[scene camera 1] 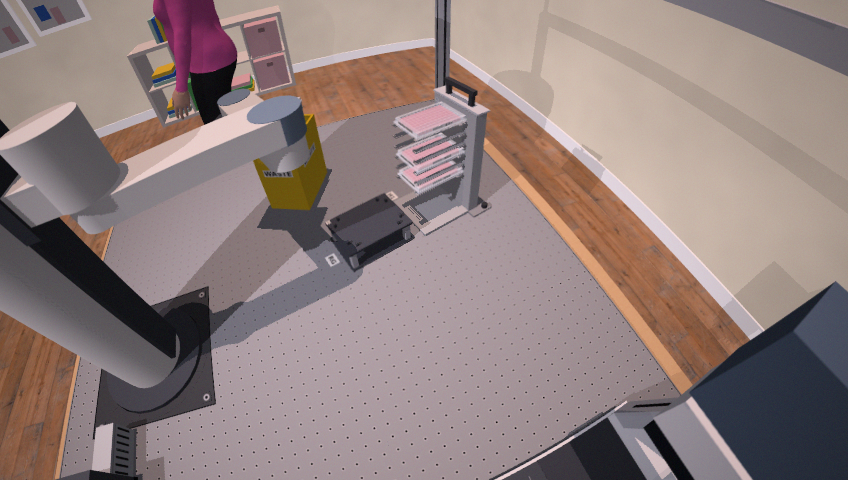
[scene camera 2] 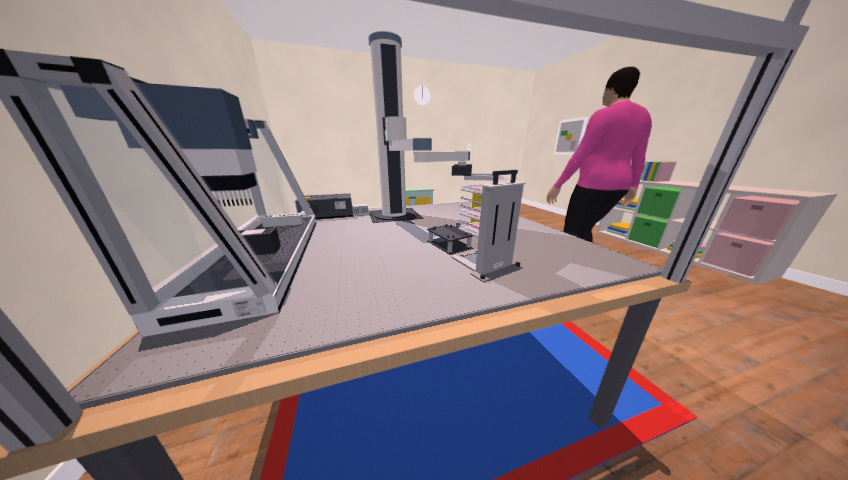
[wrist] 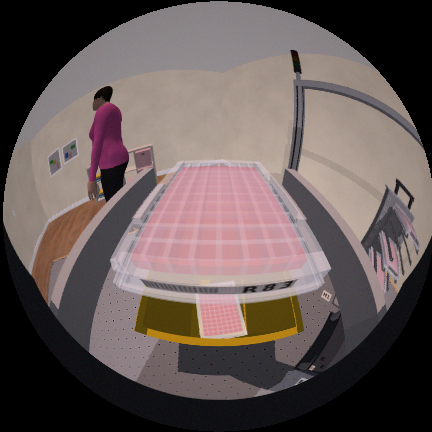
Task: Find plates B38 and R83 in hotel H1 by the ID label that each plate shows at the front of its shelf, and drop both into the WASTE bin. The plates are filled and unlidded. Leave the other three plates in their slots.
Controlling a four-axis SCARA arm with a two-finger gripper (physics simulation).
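Frame: origin at the arm's base, x ahead, y right, z down, level; centimetres.
Seen in the pictures: gripper, between the fingertips: (wrist: 218, 175); arm's base, origin of its link: (scene camera 1: 157, 359) (scene camera 2: 394, 216).
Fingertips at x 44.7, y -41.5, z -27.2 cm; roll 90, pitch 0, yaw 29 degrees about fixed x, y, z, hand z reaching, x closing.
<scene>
Pixels of each thing's top centre, then the offset from my fingertips to it. "*": a spot on its surface instead.
- yellow WASTE bin, centre of its top: (wrist: 219, 252) (scene camera 1: 282, 130) dx -1.1, dy +2.2, dz +5.9 cm
- pink plate, centre of its top: (wrist: 218, 309) dx -1.2, dy +2.5, dz +23.9 cm
- RG label, a spot on its surface: (scene camera 1: 332, 259) * dx +2.2, dy +30.8, dz +25.9 cm
- large framed blue-grey machine, a spot on its surface: (scene camera 1: 779, 380) * dx +25.1, dy +90.1, dz -19.7 cm
My gripper (scene camera 2: 480, 176) (wrist: 218, 175) is shut on the pink-filled, unlidded plate R83 (wrist: 220, 225); its label faces the wrist camera. In the wrist view the plate is above the yellow WASTE bin (scene camera 1: 291, 195) (wrist: 215, 341), whose open top shows below it. Another pink plate (wrist: 223, 320) is inside the bin; its ID does not show. In scene camera 1 the arm hides the gripper and R83. Hotel H1 (scene camera 1: 474, 160) (scene camera 2: 502, 231) holds three pink plates, a top one (scene camera 1: 429, 118), a middle one (scene camera 1: 425, 155) and a lower one (scene camera 1: 425, 178); their labels are unreadable here.
A low black stand (scene camera 1: 371, 221) (scene camera 2: 450, 231) is between the bin and the hotel, beside an RG label (scene camera 1: 332, 259). A person in pink (scene camera 1: 211, 47) (scene camera 2: 612, 142) (wrist: 107, 135) is behind the bench. A large framed blue-grey machine (scene camera 1: 779, 380) (scene camera 2: 190, 118) is at the bench's other end.
</scene>
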